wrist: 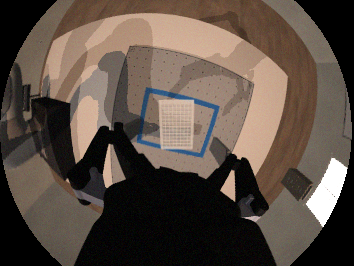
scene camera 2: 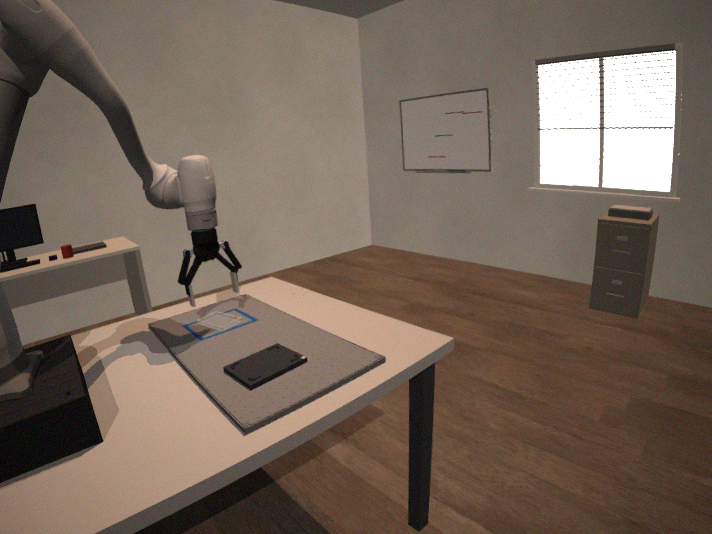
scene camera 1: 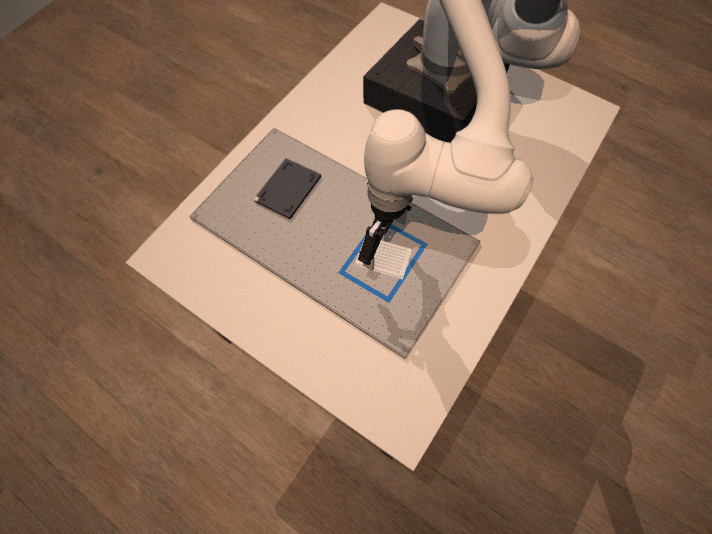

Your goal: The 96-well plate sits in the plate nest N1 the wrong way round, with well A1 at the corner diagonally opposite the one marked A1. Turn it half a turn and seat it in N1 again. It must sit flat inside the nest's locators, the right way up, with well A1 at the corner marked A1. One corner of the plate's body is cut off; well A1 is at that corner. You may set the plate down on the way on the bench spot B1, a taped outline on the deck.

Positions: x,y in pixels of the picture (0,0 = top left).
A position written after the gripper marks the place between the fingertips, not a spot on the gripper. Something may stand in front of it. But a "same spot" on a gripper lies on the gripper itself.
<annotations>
gripper: wrist; scene camera 2 215,298; scene camera 1
same spot on gripper: (scene camera 1: pixel 371 242) = (wrist: pixel 257 184)
</annotations>
